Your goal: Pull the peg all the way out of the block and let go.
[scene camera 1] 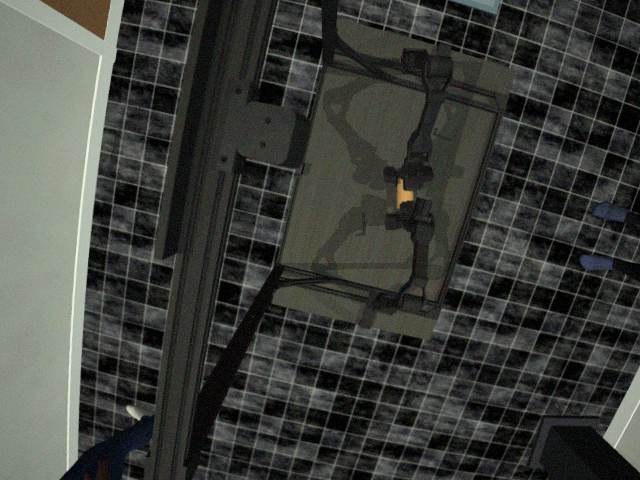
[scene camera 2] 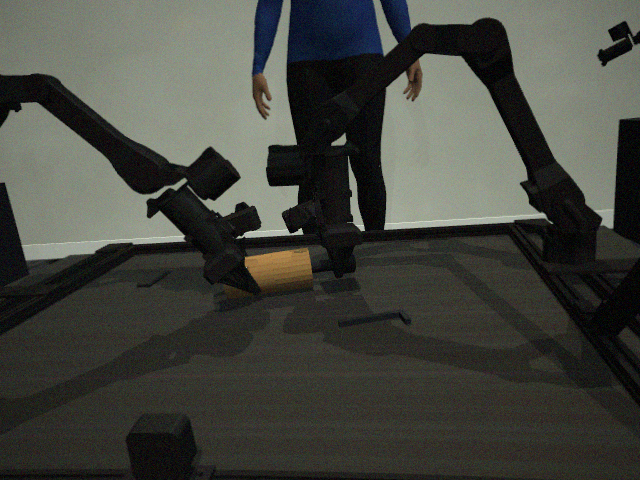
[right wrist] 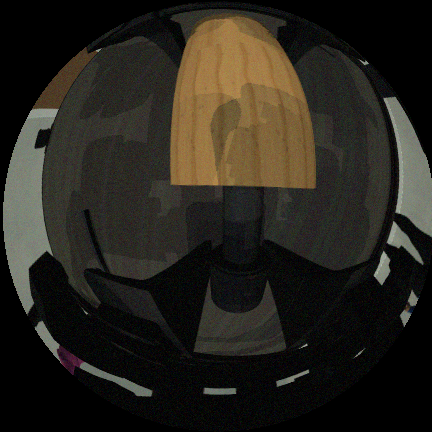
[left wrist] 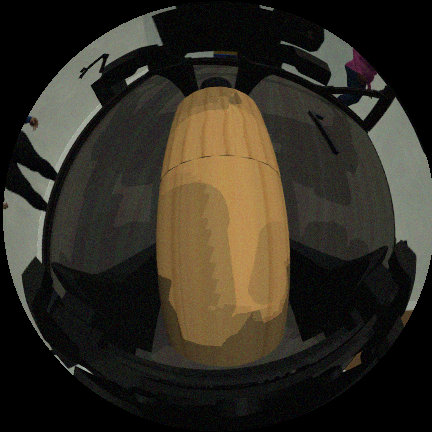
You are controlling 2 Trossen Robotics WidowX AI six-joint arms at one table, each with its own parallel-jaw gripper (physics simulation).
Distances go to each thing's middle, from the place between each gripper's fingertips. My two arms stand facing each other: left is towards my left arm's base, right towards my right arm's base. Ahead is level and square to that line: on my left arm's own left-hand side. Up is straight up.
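Scene:
My right gripper is 2 cm below the wooden block (scene camera 2: 287, 270), 12 cm to the right of it and 1 cm past it. Counted from my right hand, the dark peg (right wrist: 238, 267) is 2 cm above and 3 cm to the left.
My left gripper, for its part, is 20 mm below the wooden block and 20 mm to the left of it. Counted from my left hand, the dark peg is 20 mm above, 20 mm ahead and 100 mm to the right.

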